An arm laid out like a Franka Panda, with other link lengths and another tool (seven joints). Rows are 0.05 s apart.
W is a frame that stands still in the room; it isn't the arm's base.
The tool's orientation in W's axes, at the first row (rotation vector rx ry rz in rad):
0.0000 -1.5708 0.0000
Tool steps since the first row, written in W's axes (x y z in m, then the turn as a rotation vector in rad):
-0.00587 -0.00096 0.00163 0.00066 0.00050 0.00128
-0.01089 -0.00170 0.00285 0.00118 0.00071 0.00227
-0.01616 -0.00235 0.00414 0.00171 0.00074 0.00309
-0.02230 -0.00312 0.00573 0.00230 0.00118 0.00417
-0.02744 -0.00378 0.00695 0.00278 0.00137 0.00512
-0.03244 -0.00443 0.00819 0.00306 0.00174 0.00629
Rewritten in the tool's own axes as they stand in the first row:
0.00163 -0.00096 0.00587 0.00128 0.00050 -0.00066
0.00285 -0.00170 0.01089 0.00227 0.00071 -0.00118
0.00414 -0.00235 0.01616 0.00309 0.00074 -0.00171
0.00573 -0.00312 0.02230 0.00417 0.00118 -0.00230
0.00695 -0.00378 0.02744 0.00512 0.00137 -0.00278
0.00819 -0.00443 0.03244 0.00629 0.00174 -0.00306

